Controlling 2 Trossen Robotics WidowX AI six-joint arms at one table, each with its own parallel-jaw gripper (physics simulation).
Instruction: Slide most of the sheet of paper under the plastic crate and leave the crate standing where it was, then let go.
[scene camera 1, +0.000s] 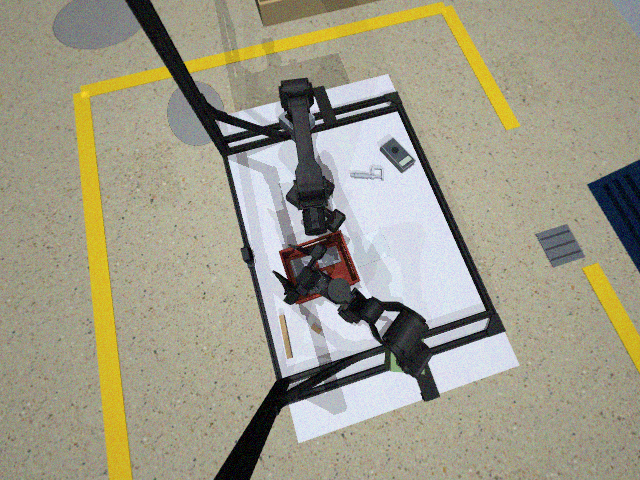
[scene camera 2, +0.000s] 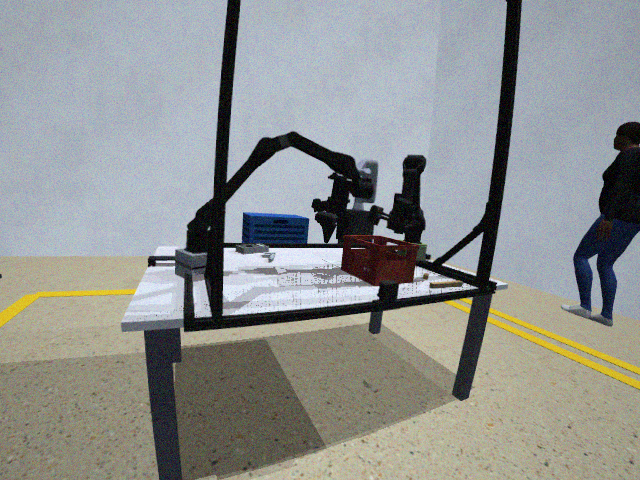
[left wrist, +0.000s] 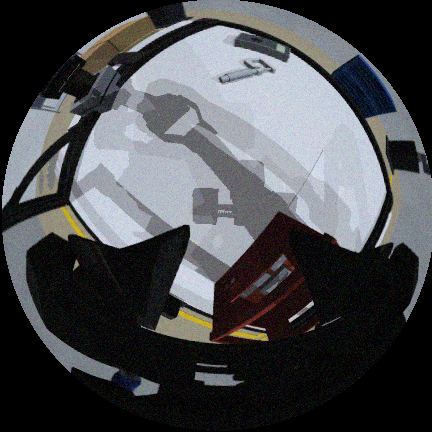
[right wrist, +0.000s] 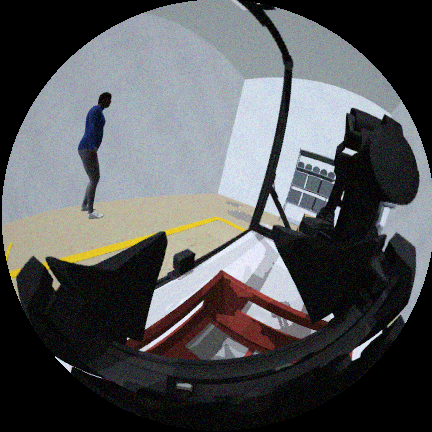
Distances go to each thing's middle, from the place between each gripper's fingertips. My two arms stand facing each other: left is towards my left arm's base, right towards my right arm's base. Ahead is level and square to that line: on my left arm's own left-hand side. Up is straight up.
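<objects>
With the red plastic crate (scene camera 1: 343, 269), my right hand is 5 cm to the left of it, 10 cm short of it and 13 cm above it.
My left hand, meanwhile, is 16 cm to the left of the crate and 6 cm past it, and it's 5 cm above it.
</objects>
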